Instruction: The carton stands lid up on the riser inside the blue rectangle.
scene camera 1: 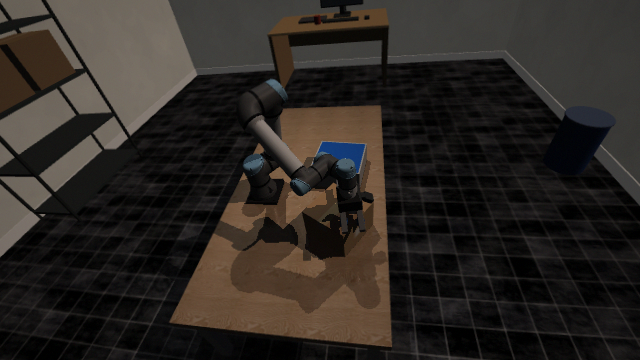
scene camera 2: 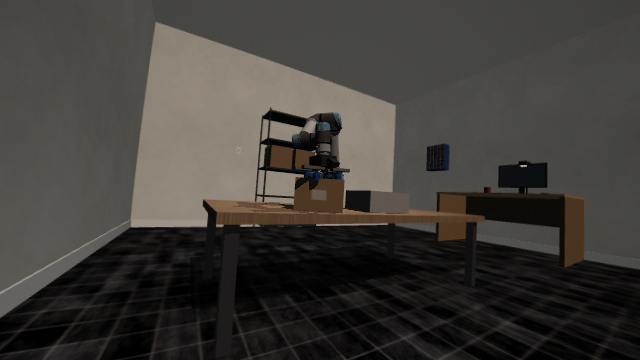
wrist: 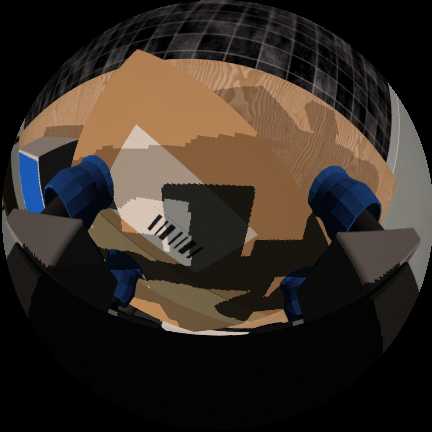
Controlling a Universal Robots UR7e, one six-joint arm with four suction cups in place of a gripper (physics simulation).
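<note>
The brown carton (scene camera 1: 356, 241) (scene camera 2: 318, 195) (wrist: 160, 104) stands on the wooden table (scene camera 1: 312, 294) (scene camera 2: 312, 216) with its white barcode label (wrist: 141, 173) facing up. It is next to the grey riser (scene camera 1: 363, 170) (scene camera 2: 386, 201) (wrist: 48, 146), not on it. The riser's top is the blue rectangle (scene camera 1: 343, 151) (wrist: 30, 185), and it is bare. My suction gripper (scene camera 1: 352, 222) (scene camera 2: 323, 175) (wrist: 209, 233) sits right on the carton's top, and its blue cups touch the lid in the scene camera 2 view. The carton rests on the table, turned at an angle to the gripper.
The arm's base (scene camera 1: 262, 189) is bolted to the table's left side. A desk (scene camera 1: 328, 26) (scene camera 2: 498, 205) with a monitor stands by the far wall. A black shelf rack (scene camera 2: 261, 155) with boxes stands behind the table.
</note>
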